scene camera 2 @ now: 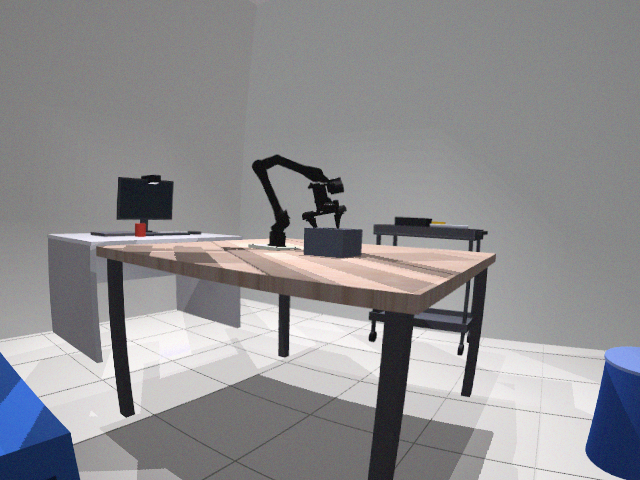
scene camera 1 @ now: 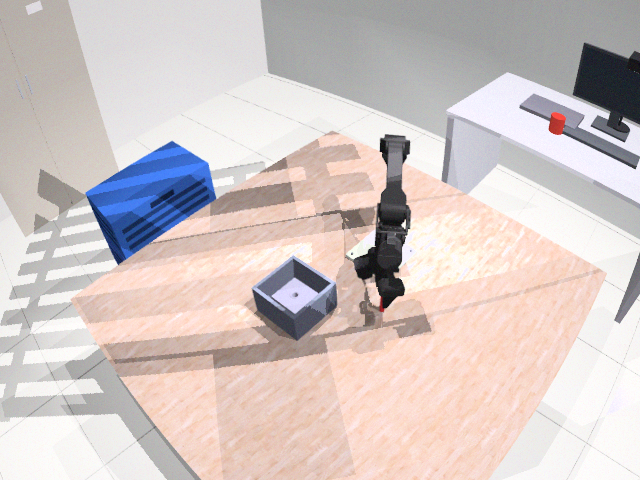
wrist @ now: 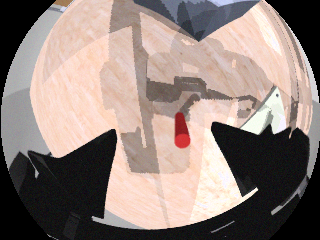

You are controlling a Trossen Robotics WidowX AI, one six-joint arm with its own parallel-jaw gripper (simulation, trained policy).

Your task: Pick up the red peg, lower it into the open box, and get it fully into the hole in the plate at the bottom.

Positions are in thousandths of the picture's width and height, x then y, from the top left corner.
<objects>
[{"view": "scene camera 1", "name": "my gripper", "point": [596,620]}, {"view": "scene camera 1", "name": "grey box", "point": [463,678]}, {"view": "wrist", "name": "my gripper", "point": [520,544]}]
</objects>
